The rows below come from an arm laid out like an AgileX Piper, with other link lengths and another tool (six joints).
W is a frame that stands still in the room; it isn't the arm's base.
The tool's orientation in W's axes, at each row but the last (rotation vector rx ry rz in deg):
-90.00 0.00 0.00
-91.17 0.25 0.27
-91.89 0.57 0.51
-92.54 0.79 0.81
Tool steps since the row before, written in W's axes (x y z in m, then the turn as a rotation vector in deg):
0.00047 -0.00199 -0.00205 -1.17 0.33 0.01
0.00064 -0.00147 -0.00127 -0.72 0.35 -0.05
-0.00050 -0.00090 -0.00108 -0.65 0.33 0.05
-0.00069 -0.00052 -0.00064 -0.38 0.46 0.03
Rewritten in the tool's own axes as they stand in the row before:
0.00047 0.00205 -0.00199 -1.17 -0.01 0.33
0.00065 0.00130 -0.00144 -0.72 0.05 0.35
-0.00049 0.00112 -0.00086 -0.65 -0.05 0.33
-0.00068 0.00067 -0.00049 -0.38 -0.04 0.46

